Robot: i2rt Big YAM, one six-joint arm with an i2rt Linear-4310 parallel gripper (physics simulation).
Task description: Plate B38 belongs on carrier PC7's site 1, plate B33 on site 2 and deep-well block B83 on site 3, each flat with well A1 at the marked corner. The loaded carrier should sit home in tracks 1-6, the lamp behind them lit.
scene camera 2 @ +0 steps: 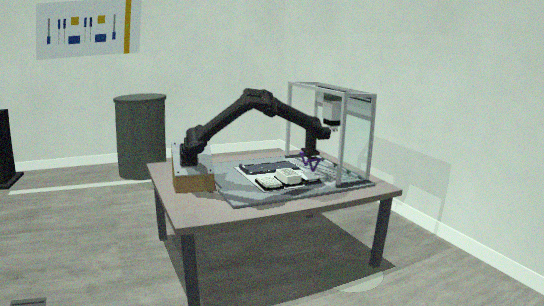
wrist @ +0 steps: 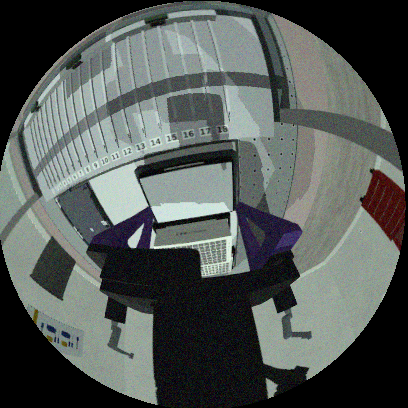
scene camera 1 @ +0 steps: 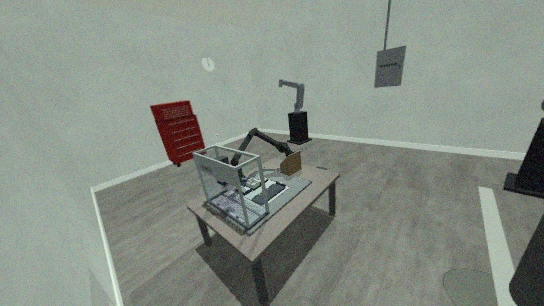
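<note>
My gripper is open and empty, its purple fingers over a row of labware. Below and ahead of them, a flat pale-topped piece sits in a dark surround; no wells show, so I cannot tell plate from bare holder. The white deep-well block is beside it, partly hidden by the gripper in the wrist view. A low white plate is at the row's other end. The dark carrier lies beside the row, off the tracks. Labels B38 and B33, corner marks and a lit lamp are not readable.
The numbered track deck lies under a glazed frame. A white head hangs inside the frame. Frame posts stand close to the arm. The arm's wooden-sided base is at the table's other end.
</note>
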